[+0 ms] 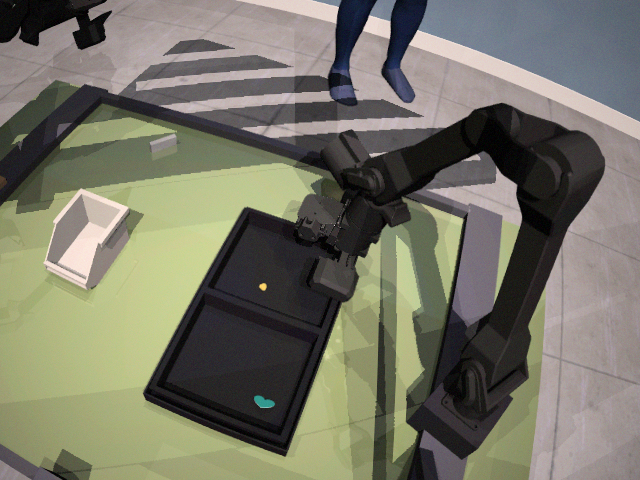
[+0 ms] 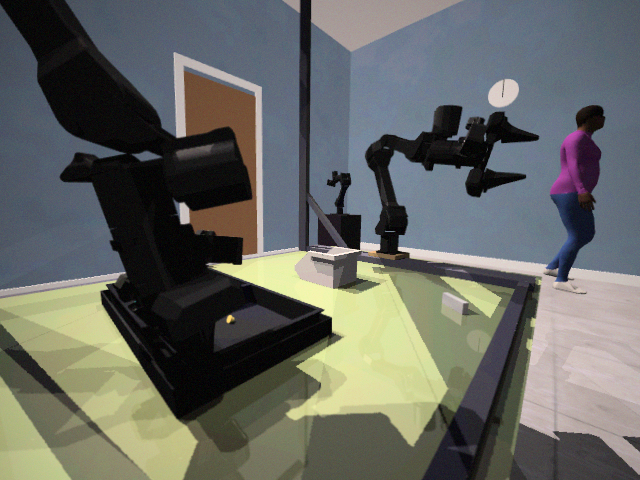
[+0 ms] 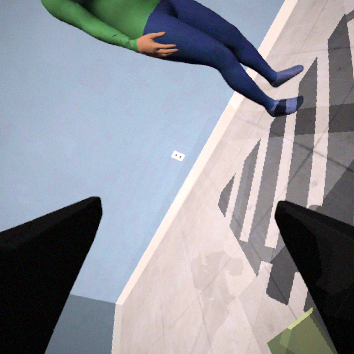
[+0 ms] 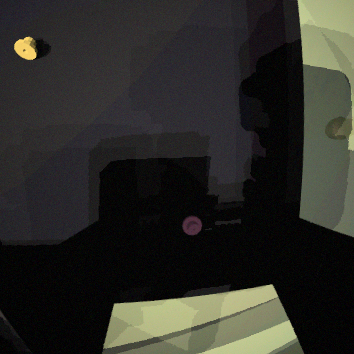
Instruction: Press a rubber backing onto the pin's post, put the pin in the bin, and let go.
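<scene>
A black two-part tray lies on the green table. A teal heart-shaped pin lies in its near compartment. A yellow rubber backing lies in the far compartment. A pink backing lies on the tray floor between my right fingers, not held. My right gripper is open and low over the far compartment's right corner. My left gripper is open, empty and high in the air, far from the tray. The white bin stands left of the tray.
A small grey block lies near the table's far edge. A dark raised border runs round the table. A person stands on the floor beyond it. A dark post rises behind the bin.
</scene>
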